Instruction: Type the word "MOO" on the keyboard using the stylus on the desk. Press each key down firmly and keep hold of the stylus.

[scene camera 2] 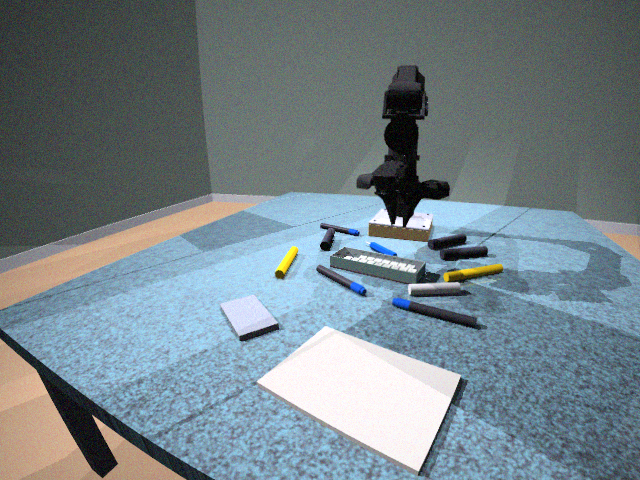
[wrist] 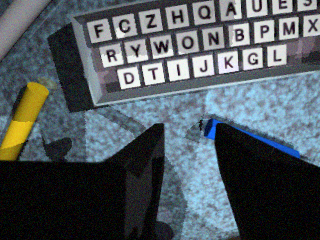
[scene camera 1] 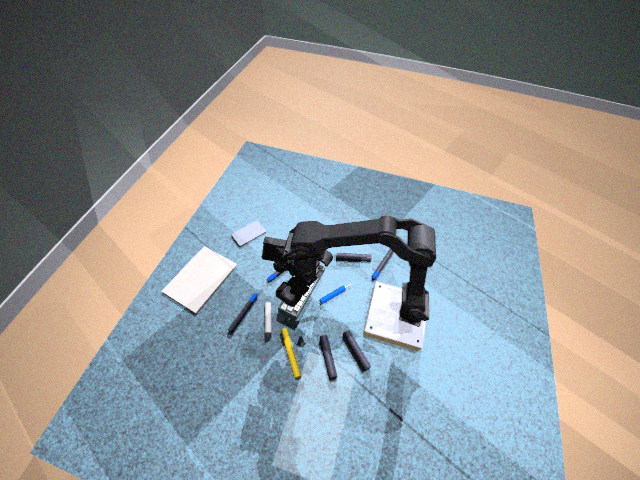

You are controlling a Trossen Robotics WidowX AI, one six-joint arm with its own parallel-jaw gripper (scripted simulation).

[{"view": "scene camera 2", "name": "my gripper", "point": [398, 225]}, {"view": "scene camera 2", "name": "white notepad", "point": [392, 405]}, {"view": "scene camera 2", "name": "grey pad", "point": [247, 316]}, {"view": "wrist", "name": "my gripper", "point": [189, 132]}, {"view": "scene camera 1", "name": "my gripper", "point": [305, 288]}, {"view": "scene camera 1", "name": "white notepad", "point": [204, 274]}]
